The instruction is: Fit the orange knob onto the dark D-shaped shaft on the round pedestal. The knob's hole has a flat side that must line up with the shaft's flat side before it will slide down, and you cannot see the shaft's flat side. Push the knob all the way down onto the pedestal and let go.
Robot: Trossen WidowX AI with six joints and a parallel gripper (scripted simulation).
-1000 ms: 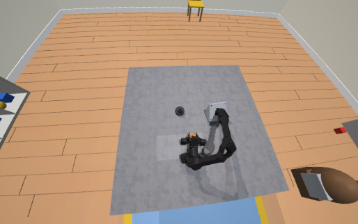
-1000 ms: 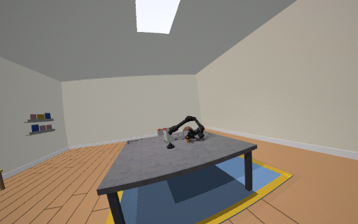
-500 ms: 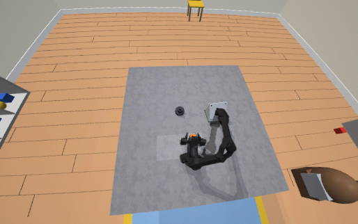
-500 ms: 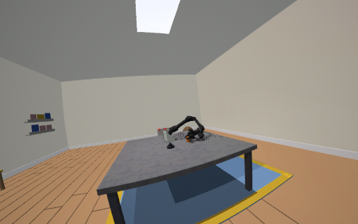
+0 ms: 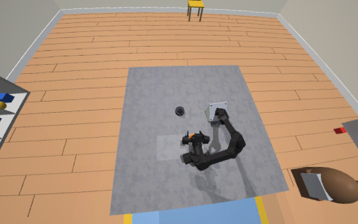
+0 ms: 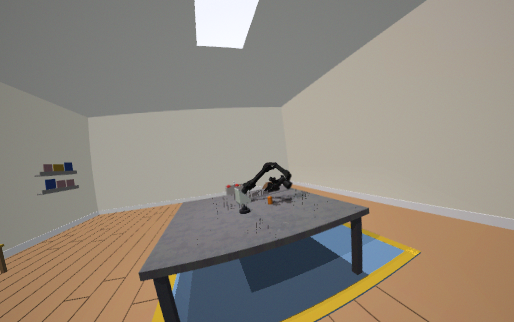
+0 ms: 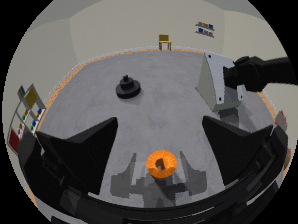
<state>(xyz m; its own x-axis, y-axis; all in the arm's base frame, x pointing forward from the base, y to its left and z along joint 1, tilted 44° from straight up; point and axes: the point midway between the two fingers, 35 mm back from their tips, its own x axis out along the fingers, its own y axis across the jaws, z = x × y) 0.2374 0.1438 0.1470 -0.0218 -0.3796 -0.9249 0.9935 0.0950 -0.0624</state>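
The orange knob is 30 mm to the left of my gripper tip and 90 mm below it. From my gripper tip the other things lie so: dark round pedestal 100 mm ahead, 210 mm to the right, 80 mm below.
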